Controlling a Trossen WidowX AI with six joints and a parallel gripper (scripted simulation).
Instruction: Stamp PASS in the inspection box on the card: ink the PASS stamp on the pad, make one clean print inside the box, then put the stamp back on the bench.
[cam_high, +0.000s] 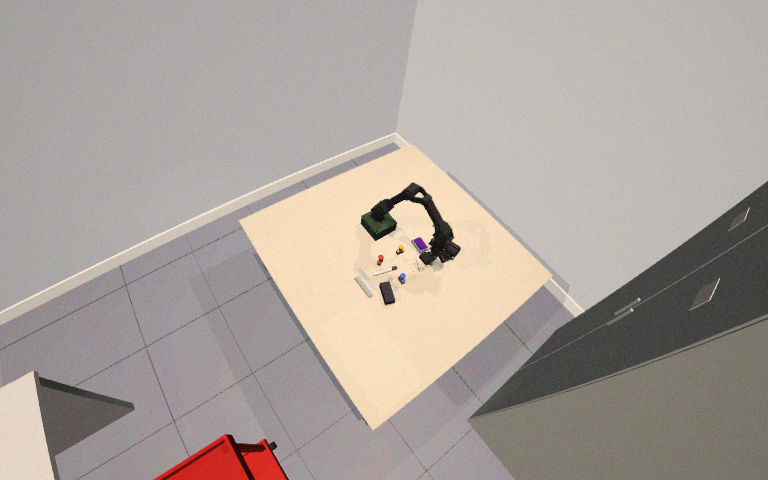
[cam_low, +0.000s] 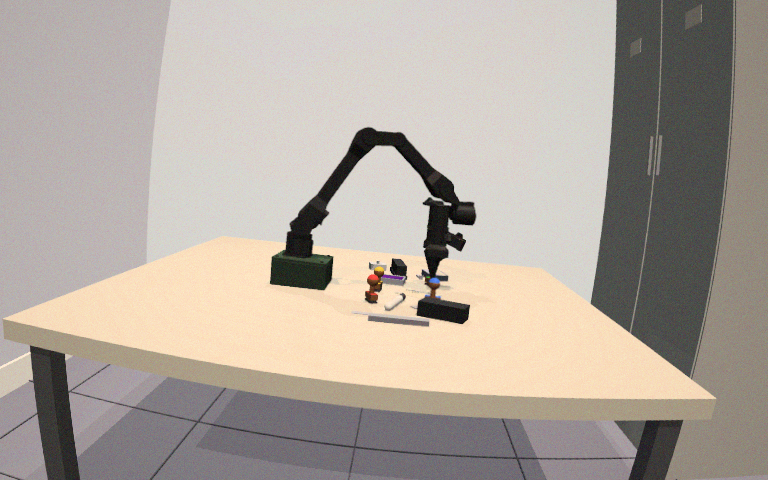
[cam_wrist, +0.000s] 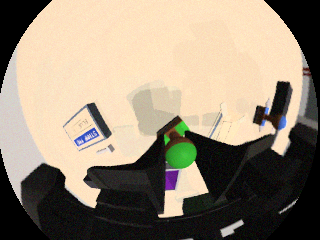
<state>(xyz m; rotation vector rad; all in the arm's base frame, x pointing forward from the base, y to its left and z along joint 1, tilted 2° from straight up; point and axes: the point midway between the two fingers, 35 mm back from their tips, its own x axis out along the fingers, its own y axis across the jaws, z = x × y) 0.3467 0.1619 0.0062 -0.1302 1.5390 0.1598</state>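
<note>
My gripper tip is now 12 cm past the purple ink pad and 3 cm above it. The rest, counted from my gripper tip: green-knobbed stamp (right at my gripper tip); pale card (2 cm behind, 11 cm to the right, 3 cm below); yellow-knobbed stamp (13 cm behind, 13 cm to the right, 1 cm below).
</note>
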